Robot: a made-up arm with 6 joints.
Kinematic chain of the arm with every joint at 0, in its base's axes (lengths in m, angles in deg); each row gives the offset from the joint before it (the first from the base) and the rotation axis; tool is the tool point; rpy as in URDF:
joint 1: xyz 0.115 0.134 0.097 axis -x
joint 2: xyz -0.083 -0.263 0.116 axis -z
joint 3: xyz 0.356 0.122 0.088 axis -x
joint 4: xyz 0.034 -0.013 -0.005 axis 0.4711 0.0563 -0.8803
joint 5: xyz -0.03 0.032 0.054 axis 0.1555 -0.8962 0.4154
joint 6: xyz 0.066 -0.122 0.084 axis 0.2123 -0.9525 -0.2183
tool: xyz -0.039 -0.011 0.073 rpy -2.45 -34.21 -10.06
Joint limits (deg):
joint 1: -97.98..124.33
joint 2: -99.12..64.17
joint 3: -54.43..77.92
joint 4: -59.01..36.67
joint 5: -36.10..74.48
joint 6: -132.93..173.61
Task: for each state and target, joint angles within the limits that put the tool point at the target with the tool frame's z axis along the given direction. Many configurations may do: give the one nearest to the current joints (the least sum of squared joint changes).
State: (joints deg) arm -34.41 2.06 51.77 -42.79 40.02 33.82
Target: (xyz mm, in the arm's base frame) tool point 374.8 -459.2 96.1 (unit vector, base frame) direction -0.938 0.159 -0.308
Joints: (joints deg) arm -36.48 47.16 32.38 -32.84 38.74 76.11
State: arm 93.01 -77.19 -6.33 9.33 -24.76 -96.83
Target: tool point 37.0 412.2 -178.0 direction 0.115 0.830 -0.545
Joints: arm 102.33 -97.29 -33.05 -1.06 5.32 -67.13
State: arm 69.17 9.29 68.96 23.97 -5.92 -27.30
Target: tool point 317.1 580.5 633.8 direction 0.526 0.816 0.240
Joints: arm 92.12 52.60 39.45 36.67 -35.69 -33.53
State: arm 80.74 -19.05 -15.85 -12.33 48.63 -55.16
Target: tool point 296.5 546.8 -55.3 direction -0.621 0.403 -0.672
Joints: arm 90.69 -29.74 24.08 -30.95 34.36 -85.24
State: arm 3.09 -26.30 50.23 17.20 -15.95 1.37
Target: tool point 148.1 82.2 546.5 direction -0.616 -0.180 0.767
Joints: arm -20.26 -59.86 29.48 20.51 -9.82 -7.12
